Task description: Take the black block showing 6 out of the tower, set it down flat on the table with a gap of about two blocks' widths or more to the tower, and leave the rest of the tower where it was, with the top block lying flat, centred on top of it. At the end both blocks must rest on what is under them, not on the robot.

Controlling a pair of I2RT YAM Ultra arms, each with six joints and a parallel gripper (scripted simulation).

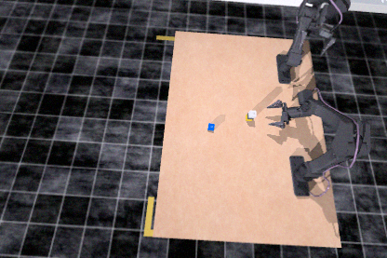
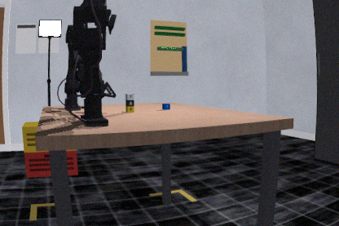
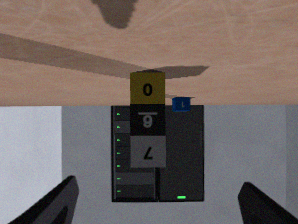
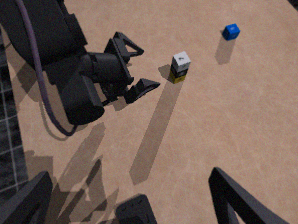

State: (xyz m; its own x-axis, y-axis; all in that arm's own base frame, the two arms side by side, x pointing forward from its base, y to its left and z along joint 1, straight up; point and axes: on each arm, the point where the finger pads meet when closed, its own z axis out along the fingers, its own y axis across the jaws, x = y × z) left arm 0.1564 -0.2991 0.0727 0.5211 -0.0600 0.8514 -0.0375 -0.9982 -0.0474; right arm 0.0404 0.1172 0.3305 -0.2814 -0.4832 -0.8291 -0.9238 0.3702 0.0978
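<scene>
My left gripper is now 9 cm short of the grey block showing 7, 1 cm to the left of it and 1 cm above it. Round my left hand: black block showing 6: 9 cm ahead, 4 cm below, 1 cm to the right.
Right now my right hand is 200 mm short of the black block showing 6, 220 mm to the right of it and 300 mm above it. Also, from my right hand: grey block showing 7: 200 mm ahead, 220 mm to the left, 270 mm below.
</scene>
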